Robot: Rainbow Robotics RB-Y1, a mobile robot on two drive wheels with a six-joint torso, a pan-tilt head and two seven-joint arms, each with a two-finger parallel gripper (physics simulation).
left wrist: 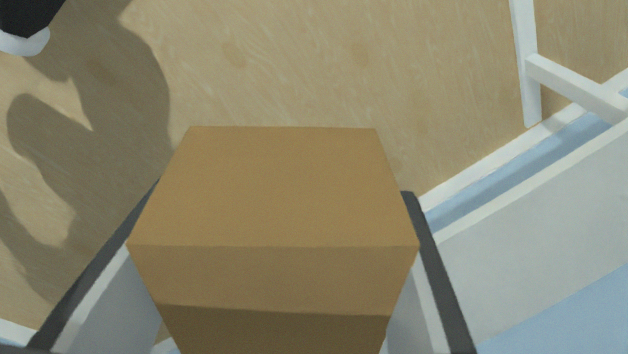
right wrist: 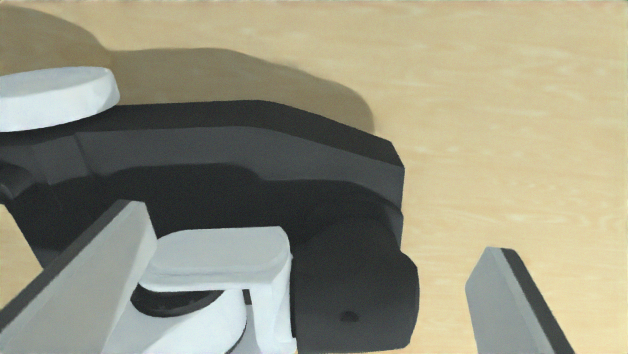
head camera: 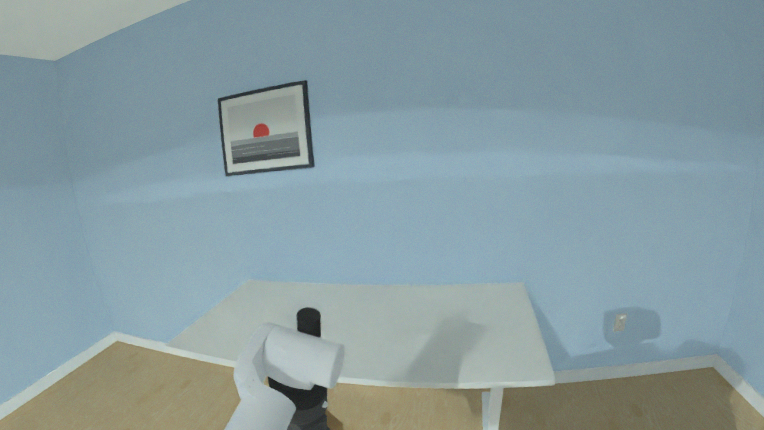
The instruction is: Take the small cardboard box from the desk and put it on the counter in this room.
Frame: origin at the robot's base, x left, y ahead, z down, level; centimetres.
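Where they show: left gripper, between the fingertips: (left wrist: 286, 205); right gripper, between the fingertips: (right wrist: 309, 244).
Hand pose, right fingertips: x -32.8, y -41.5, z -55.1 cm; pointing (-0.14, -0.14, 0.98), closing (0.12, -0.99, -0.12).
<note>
Each offset is from my right fingertips to the top centre of the thing. "pt": to the spot under its first point. Level surfaces: height alone.
The small brown cardboard box {pt dx +55.1, dy +70.8, dz -43.9 cm} (left wrist: 280, 280) fills the lower middle of the left wrist view. My left gripper (left wrist: 286, 205) is shut on it, one finger on each side. In that view the box is held above the wooden floor, with the white desk {dz -17.1 cm} (left wrist: 545, 235) to the right. In the head view the desk (head camera: 374, 325) stands against the blue wall, and my left arm (head camera: 304, 357) reaches in front of it; its fingertips are out of that view. My right gripper (right wrist: 309, 244) is open, with nothing between its fingers. I cannot make out a counter in these views.
A framed picture (head camera: 265, 128) hangs on the blue wall (head camera: 481, 224). An outlet (head camera: 619, 322) is low on the wall at the right. White desk legs {pt dx -1.1, dy +147.5, dz +28.3 cm} (head camera: 495, 408) (left wrist: 525, 65) stand on the wooden floor {dz +54.9 cm} (head camera: 133, 389). My dark wheeled base (right wrist: 200, 150) shows in the right wrist view.
</note>
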